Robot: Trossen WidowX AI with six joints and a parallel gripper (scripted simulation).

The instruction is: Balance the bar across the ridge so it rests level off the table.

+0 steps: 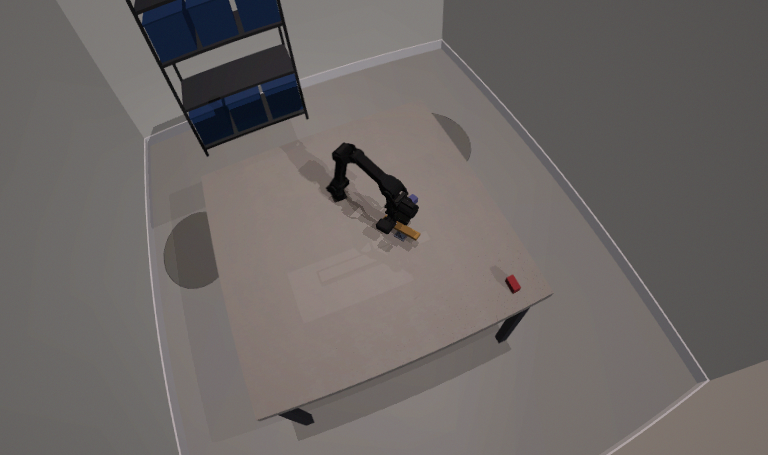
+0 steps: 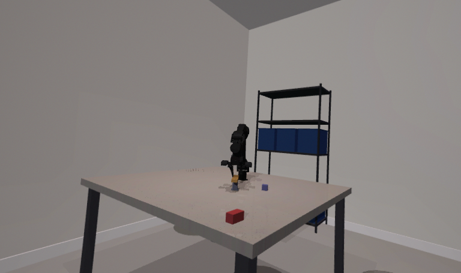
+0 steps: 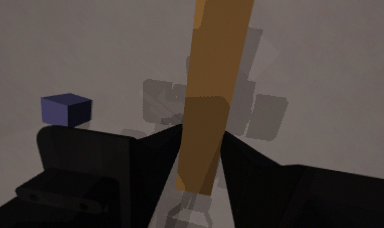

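The orange bar lies 30 mm ahead of my gripper tip and 20 mm to the left of it. From my gripper tip the other things lie so: red block 440 mm ahead, 340 mm to the left, 50 mm below; small cube 140 mm to the left, 120 mm behind, 50 mm below.
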